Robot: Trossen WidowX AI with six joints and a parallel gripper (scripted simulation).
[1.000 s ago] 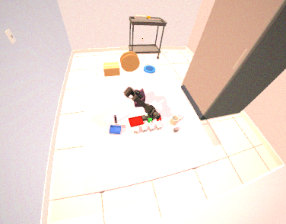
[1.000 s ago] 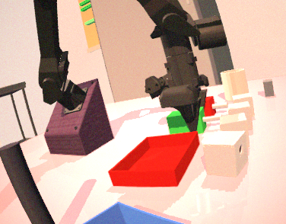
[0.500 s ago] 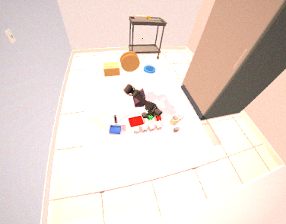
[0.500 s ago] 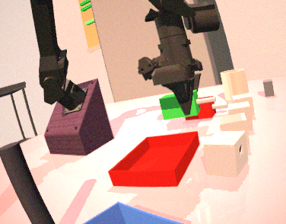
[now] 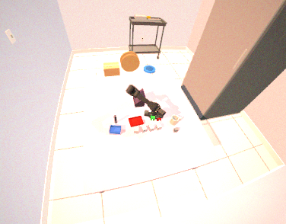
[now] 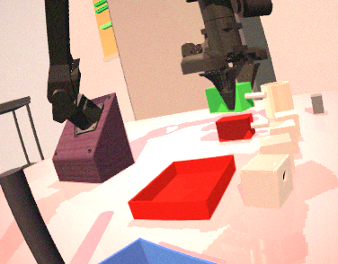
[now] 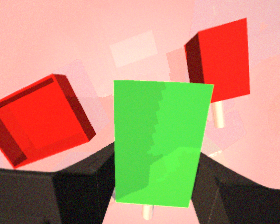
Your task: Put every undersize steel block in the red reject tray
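My gripper tip is now 20 mm below the green GO gauge and 10 mm short of it. The rest, counted from my gripper tip: red gauge (90 mm to the left, 60 mm below, 20 mm behind); red reject tray (160 mm to the right, 70 mm below, 40 mm behind); blue tray (390 mm to the right, 70 mm below, 30 mm ahead).
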